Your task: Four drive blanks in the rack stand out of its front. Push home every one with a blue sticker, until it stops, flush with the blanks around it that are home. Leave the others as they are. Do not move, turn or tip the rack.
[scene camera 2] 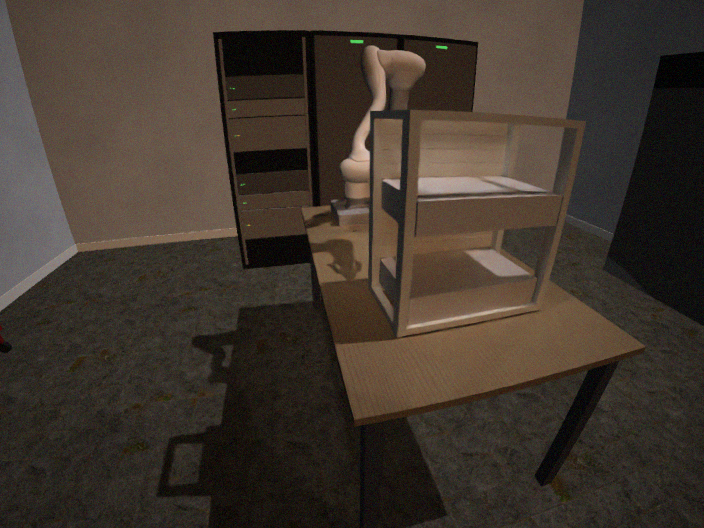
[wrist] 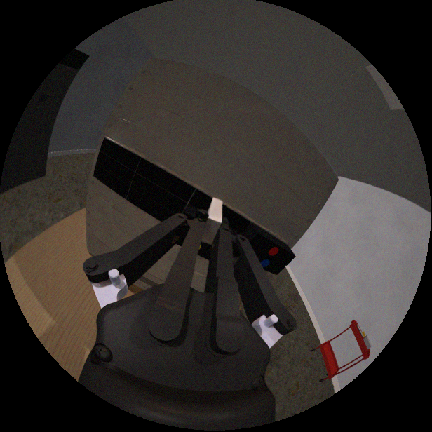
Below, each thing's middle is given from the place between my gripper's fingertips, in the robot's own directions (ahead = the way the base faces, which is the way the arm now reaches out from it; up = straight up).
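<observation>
There is the rack (scene camera 2: 439, 203), and from my hand I find it 16 cm ahead, 3 cm to the left and 8 cm below.
</observation>
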